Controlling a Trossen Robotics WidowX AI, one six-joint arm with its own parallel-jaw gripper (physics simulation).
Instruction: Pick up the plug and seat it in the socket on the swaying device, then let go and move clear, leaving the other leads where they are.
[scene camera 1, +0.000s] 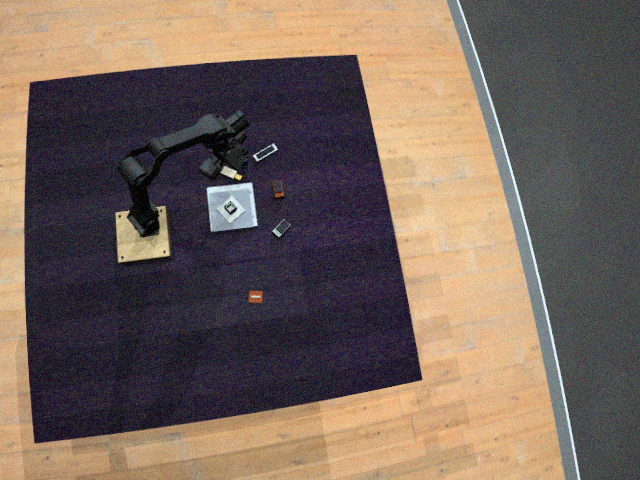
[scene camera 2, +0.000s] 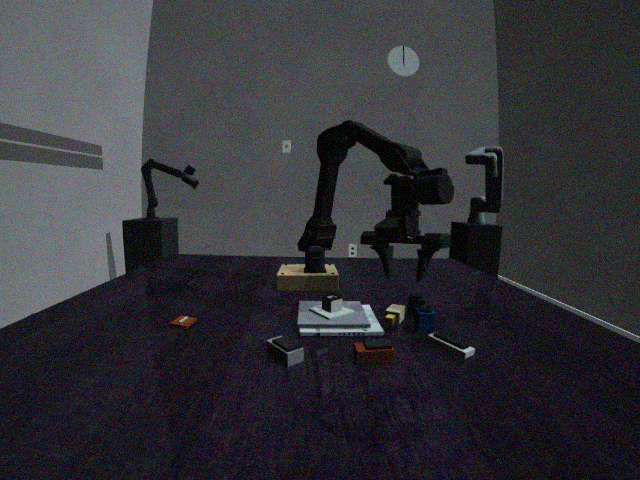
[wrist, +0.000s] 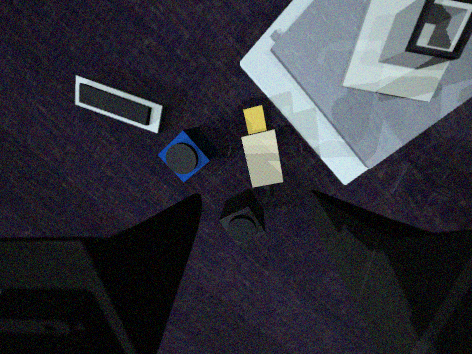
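The plug, a cream block (scene camera 1: 227, 172) (scene camera 2: 395, 312) (wrist: 262, 162) with a yellow tip, lies beside the device. The device (scene camera 1: 219, 222) (scene camera 2: 336, 321) (wrist: 320, 65) is a grey platform on a white base. It bears a pale plate with the socket (scene camera 1: 227, 209) (scene camera 2: 332, 303) (wrist: 435, 53), a raised square housing with a black rim. My gripper (scene camera 1: 223, 164) (scene camera 2: 403, 279) (wrist: 254, 198) is open and empty, pointing down above the table. In the wrist view the plug shows just beyond and between the fingertips, with its yellow tip away from me.
A black block (wrist: 242, 222) with a round top and a blue block (scene camera 2: 425, 321) (wrist: 183, 156) stand close to the plug. A white-framed piece (scene camera 1: 265, 152) (wrist: 115, 103), an orange-black piece (scene camera 1: 278, 189) (scene camera 2: 373, 352), a grey one (scene camera 1: 281, 227) and an orange tile (scene camera 1: 255, 296) lie around.
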